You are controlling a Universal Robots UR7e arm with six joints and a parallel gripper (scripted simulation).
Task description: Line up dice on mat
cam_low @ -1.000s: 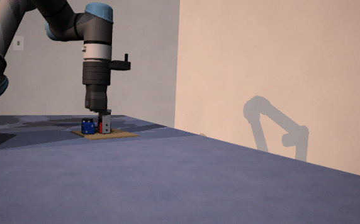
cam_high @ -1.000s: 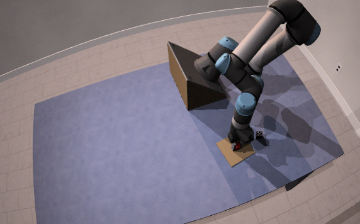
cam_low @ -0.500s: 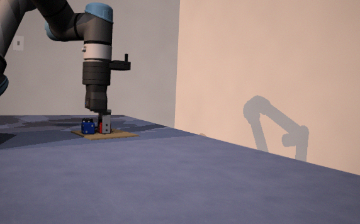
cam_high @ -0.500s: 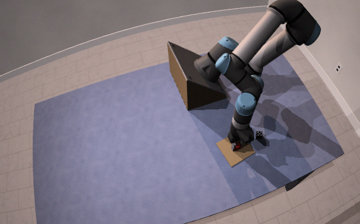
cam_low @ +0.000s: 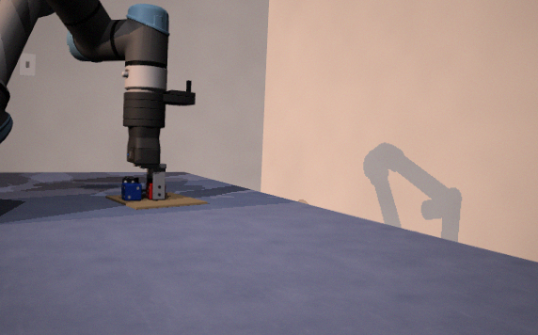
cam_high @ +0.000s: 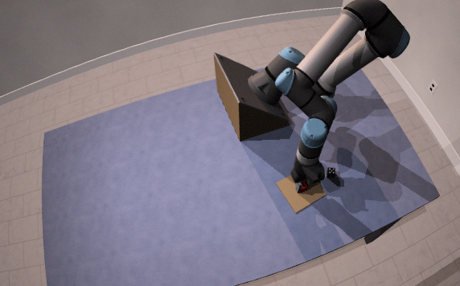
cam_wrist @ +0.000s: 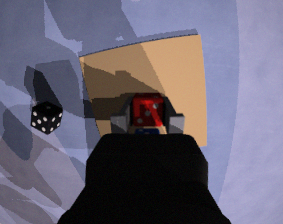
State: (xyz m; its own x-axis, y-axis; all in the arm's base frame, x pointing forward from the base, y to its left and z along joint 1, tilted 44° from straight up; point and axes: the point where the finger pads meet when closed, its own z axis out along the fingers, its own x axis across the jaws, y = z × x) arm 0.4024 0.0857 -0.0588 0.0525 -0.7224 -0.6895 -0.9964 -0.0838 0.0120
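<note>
Right now the red die is right at my hand. Also, from my hand: blue die (4 cm behind); then tan mat (2 cm below); then black die (13 cm to the left, 2 cm behind, 1 cm below).
</note>
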